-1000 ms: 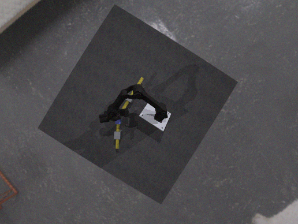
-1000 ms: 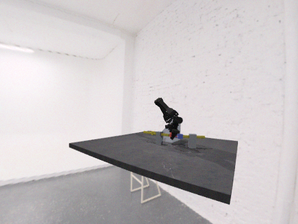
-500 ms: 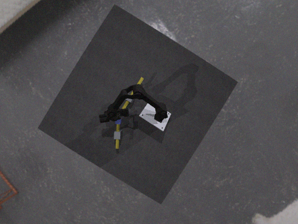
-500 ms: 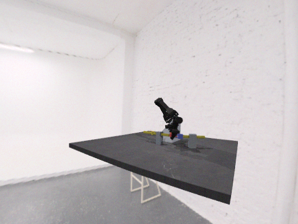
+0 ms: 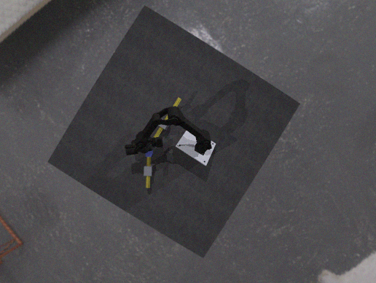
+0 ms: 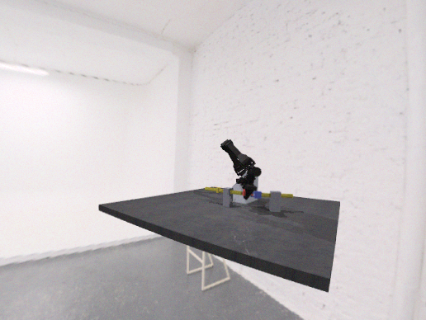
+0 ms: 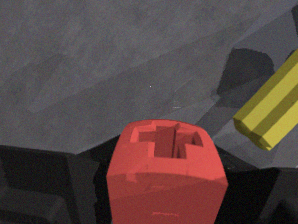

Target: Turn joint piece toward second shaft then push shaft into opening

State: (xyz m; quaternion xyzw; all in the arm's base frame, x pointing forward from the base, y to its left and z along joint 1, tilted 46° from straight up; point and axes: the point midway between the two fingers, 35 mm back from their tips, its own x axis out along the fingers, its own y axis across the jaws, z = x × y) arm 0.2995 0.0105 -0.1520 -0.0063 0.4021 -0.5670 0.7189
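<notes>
Right now the red square joint piece is 4 cm above my gripper tip, 1 cm to the left of it and 1 cm behind it.
</notes>
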